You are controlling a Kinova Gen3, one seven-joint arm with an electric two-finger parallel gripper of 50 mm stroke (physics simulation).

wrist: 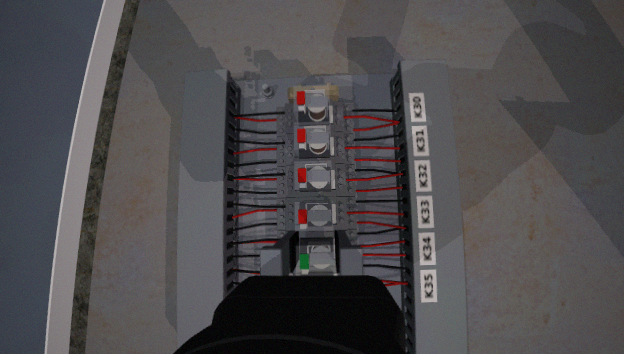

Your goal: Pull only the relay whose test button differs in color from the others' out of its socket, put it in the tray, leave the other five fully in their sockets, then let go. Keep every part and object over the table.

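Frame: origin at the arm's base, x ahead, y left, z up, level; metres.
Where they show: gripper, fingertip midpoint: (316, 244).
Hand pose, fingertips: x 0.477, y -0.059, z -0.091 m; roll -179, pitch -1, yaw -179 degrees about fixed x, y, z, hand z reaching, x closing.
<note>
Each offset is from my fingertips to the centre of the thing. "spot": to the spot under its first point.
The relay with the green test button @[0.007 m left, 0.000 m ahead, 0.001 m up] (320, 258) is between the two fingers of my gripper (316, 244), which is shut on it. It is upright near the K34 label, and its lower part is hidden, so I cannot tell how far it is out of its socket. Four relays with red test buttons stand in a column above it in the wrist view: one by K30 @[0.112 m right, 0.002 m ahead, 0.006 m down] (316, 104), one by K31 @[0.082 m right, 0.002 m ahead, 0.006 m down] (317, 141), one by K32 @[0.052 m right, 0.002 m ahead, 0.006 m down] (318, 177) and one by K33 @[0.023 m right, 0.001 m ahead, 0.006 m down] (319, 215). The place by K35 is hidden behind my gripper. The tray does not show.
Grey slotted wire ducts @[0.006 m right, 0.101 m ahead, 0.031 m down] (202, 200) @[0.008 m right, 0.099 m back, 0.031 m down] (437, 200) flank the sockets, with red and black wires running to them. The right duct carries the labels K30 to K35. A tan end piece @[spot: 0.117 m right, 0.011 m back, 0.014 m up] (329, 91) is at the column's far end. The table's edge (75, 175) shows at the left.
</note>
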